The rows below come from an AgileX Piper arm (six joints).
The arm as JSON. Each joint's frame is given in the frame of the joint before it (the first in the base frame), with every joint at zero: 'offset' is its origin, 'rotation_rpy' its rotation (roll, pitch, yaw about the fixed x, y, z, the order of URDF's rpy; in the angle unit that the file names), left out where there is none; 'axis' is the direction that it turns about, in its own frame. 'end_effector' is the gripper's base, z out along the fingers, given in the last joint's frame.
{
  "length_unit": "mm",
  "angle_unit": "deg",
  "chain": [
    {
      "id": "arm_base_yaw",
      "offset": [
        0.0,
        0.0,
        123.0
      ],
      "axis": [
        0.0,
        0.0,
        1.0
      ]
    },
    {
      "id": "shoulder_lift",
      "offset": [
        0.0,
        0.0,
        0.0
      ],
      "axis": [
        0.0,
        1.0,
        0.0
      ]
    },
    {
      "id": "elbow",
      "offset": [
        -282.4,
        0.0,
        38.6
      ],
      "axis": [
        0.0,
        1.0,
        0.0
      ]
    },
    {
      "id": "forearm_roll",
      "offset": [
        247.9,
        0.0,
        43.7
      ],
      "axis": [
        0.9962,
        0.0,
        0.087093
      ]
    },
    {
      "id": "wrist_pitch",
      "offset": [
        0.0,
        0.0,
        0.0
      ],
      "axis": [
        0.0,
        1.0,
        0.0
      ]
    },
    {
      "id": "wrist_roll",
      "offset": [
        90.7,
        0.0,
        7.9
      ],
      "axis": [
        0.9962,
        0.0,
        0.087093
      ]
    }
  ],
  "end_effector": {
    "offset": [
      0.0,
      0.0,
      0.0
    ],
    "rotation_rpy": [
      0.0,
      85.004,
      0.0
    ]
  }
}
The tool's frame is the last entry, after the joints.
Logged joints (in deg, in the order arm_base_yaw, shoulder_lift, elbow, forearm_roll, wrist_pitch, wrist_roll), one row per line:
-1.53 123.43 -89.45 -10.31 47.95 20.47
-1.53 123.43 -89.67 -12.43 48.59 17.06
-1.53 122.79 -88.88 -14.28 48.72 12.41
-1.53 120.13 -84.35 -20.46 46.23 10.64
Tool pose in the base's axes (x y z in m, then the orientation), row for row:
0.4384 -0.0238 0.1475 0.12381 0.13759 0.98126 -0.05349
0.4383 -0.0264 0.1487 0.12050 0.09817 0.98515 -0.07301
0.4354 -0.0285 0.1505 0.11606 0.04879 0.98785 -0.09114
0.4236 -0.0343 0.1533 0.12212 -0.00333 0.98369 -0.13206
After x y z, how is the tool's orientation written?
As a quaternion, w x y z.
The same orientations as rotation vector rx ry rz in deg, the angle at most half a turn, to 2 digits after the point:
22.99 163.93 -8.94
16.43 164.89 -12.22
8.19 165.77 -15.29
-0.56 164.49 -22.08

